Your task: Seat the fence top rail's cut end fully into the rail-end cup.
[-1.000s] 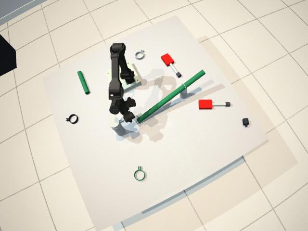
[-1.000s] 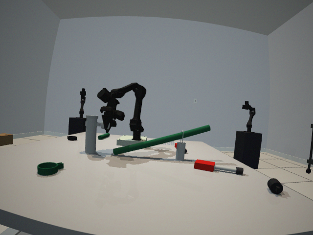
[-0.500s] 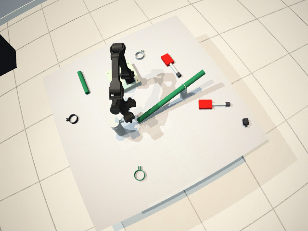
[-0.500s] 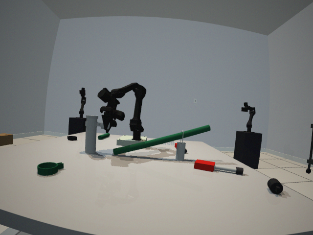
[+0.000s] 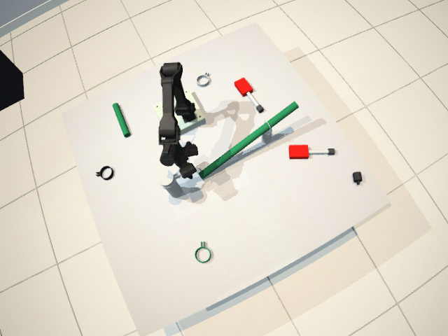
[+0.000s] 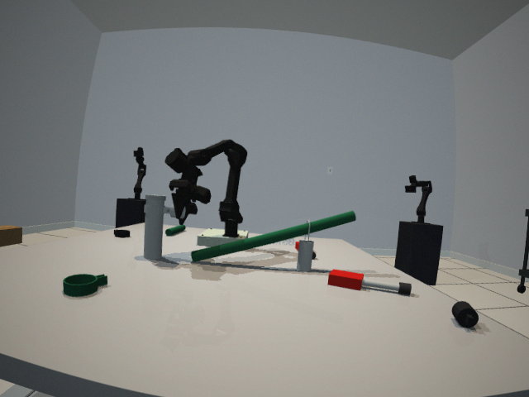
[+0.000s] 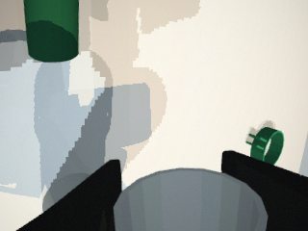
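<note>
Right now my gripper tip is 10 mm past the grey rail-end cup, 30 mm to the left of it and 30 mm below it. The rest, counted from my gripper tip: short green pipe (500 mm behind, 240 mm to the right, 110 mm below); black cap (300 mm ahead, 710 mm to the left, 110 mm below); short grey post (80 mm behind, 400 mm to the left, 20 mm below).
</note>
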